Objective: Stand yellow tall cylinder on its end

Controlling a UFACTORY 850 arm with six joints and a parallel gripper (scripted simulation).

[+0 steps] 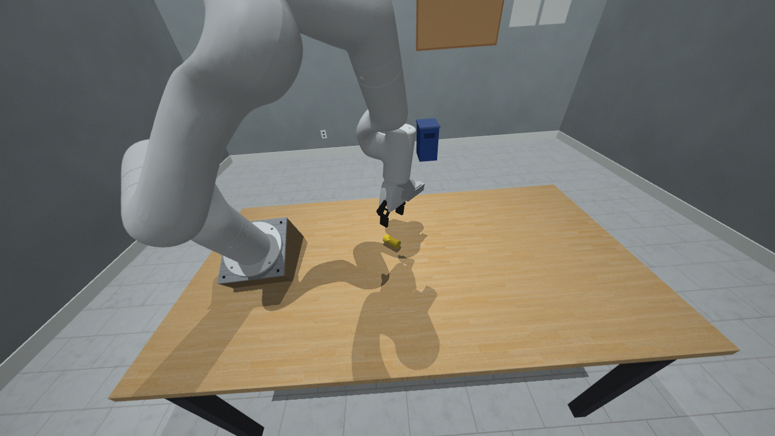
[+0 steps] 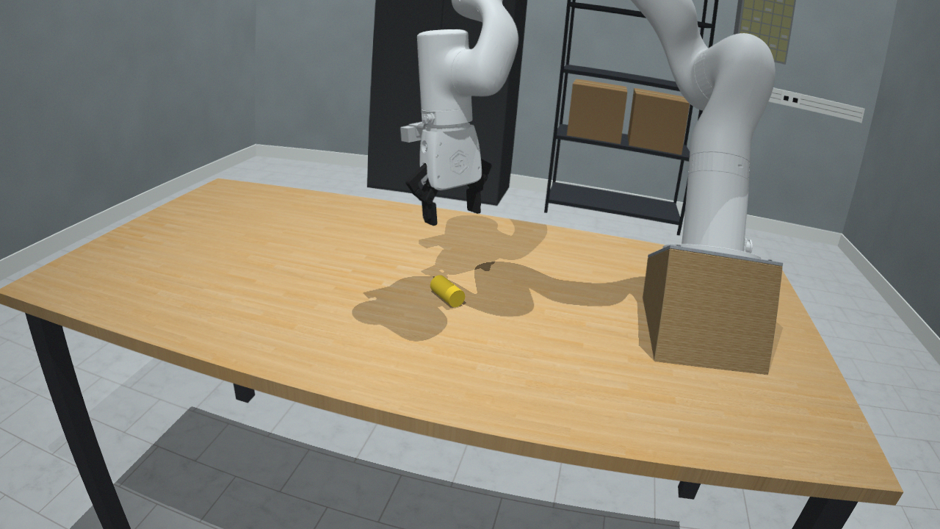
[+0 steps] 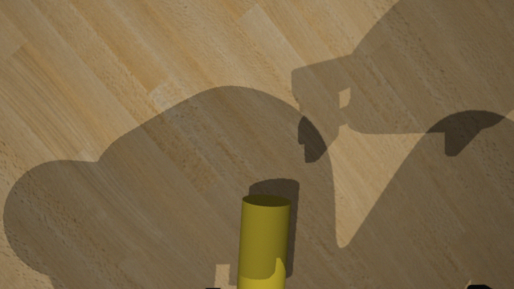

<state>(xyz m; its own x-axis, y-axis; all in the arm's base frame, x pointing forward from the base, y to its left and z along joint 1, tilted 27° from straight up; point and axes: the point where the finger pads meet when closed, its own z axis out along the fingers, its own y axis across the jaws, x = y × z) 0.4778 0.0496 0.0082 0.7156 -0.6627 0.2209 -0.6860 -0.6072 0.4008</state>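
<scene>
My gripper is now 140 mm above the yellow tall cylinder and 20 mm to the right of it.
</scene>
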